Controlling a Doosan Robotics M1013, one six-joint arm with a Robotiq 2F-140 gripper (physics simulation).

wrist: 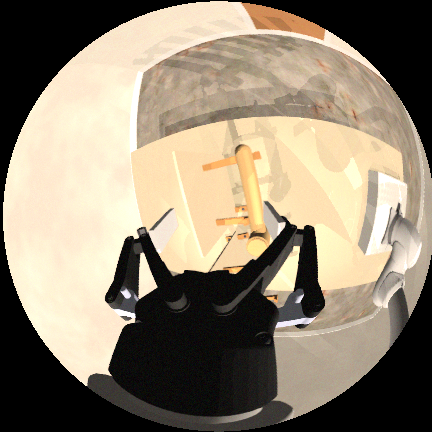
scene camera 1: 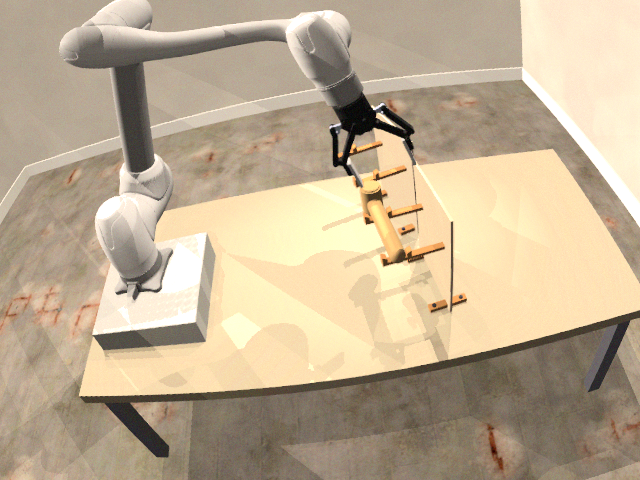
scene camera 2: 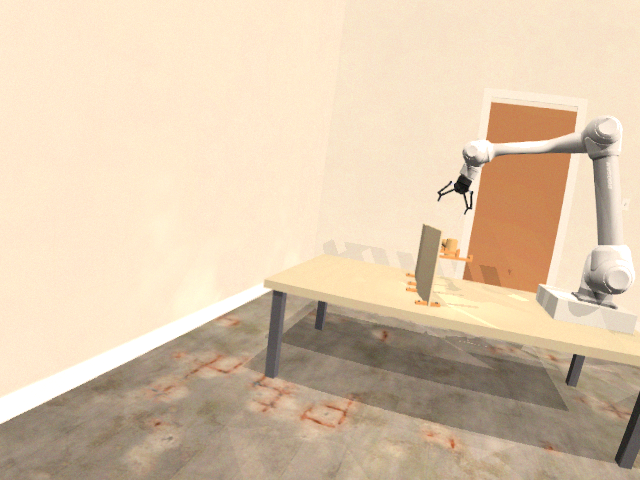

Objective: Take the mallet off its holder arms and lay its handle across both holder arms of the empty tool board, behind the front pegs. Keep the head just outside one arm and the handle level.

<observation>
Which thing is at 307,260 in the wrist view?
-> The gripper.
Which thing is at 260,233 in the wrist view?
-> A wooden mallet.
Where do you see a tool board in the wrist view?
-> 231,257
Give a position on a tool board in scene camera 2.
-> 431,249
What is the gripper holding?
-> Nothing.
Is the gripper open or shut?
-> Open.
</observation>
